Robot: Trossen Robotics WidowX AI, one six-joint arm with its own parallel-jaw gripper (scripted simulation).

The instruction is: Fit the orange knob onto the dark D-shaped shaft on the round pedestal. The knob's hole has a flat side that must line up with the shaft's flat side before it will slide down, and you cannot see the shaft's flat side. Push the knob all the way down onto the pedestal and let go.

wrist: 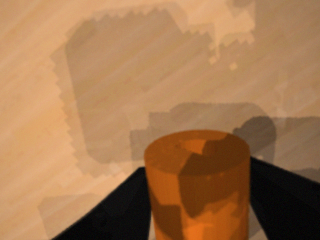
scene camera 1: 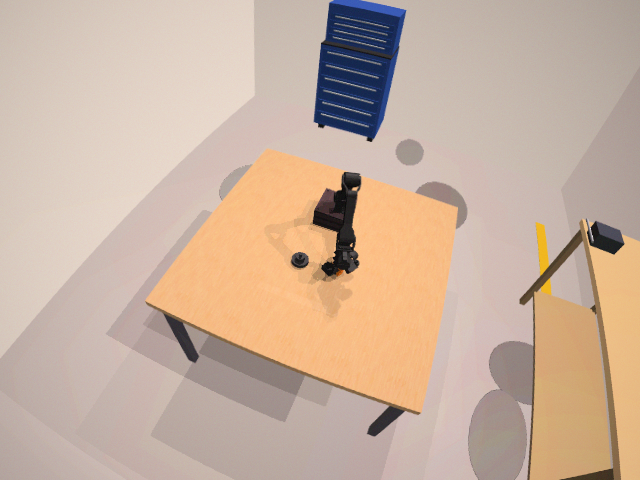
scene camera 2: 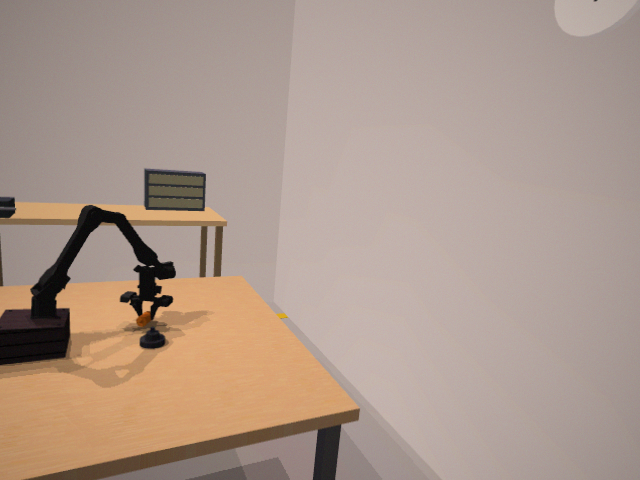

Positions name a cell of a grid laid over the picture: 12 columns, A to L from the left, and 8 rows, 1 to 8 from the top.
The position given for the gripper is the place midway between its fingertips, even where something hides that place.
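Scene camera 2 has the gripper (scene camera 2: C6) and that's where you'd find it there. In the wrist view there's the gripper (wrist: H6) as well, along with an orange knob (wrist: H6).
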